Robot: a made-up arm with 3 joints. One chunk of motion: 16 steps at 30 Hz.
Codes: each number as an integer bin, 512 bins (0 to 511) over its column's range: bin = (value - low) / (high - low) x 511, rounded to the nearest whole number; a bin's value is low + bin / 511 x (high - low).
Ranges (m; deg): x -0.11..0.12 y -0.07..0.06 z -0.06..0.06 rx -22..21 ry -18..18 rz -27..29
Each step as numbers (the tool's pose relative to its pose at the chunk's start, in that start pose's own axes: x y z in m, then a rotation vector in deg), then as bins.
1 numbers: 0.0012 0.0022 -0.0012 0.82 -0.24 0.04
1 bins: 247 284 250 271 252 247
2 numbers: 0.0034 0.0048 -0.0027 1.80 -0.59 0.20
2 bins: 252 294 244 283 247 248
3 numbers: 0.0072 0.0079 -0.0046 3.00 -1.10 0.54
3 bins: 260 306 236 297 240 251
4 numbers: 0.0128 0.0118 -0.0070 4.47 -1.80 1.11
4 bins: 273 322 226 315 230 257
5 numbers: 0.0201 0.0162 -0.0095 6.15 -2.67 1.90
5 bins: 289 339 215 335 218 264
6 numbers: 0.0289 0.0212 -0.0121 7.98 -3.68 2.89
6 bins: 309 358 204 356 203 273
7 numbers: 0.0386 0.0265 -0.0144 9.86 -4.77 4.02
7 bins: 330 379 194 379 188 283
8 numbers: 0.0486 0.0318 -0.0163 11.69 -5.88 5.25
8 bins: 352 400 186 400 172 294
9 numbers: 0.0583 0.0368 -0.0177 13.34 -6.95 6.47
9 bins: 374 420 180 420 157 305
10 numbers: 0.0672 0.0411 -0.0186 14.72 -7.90 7.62
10 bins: 394 437 176 436 143 316
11 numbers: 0.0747 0.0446 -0.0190 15.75 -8.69 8.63
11 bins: 410 450 175 449 132 325
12 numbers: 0.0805 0.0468 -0.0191 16.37 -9.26 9.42
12 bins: 423 459 174 456 124 332
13 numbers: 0.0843 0.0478 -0.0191 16.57 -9.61 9.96
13 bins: 432 463 174 458 119 337
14 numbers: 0.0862 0.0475 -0.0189 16.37 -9.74 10.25
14 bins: 436 462 175 456 117 340
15 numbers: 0.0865 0.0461 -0.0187 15.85 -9.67 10.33
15 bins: 437 456 176 450 118 341
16 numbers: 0.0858 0.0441 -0.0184 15.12 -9.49 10.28
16 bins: 435 449 177 441 121 340
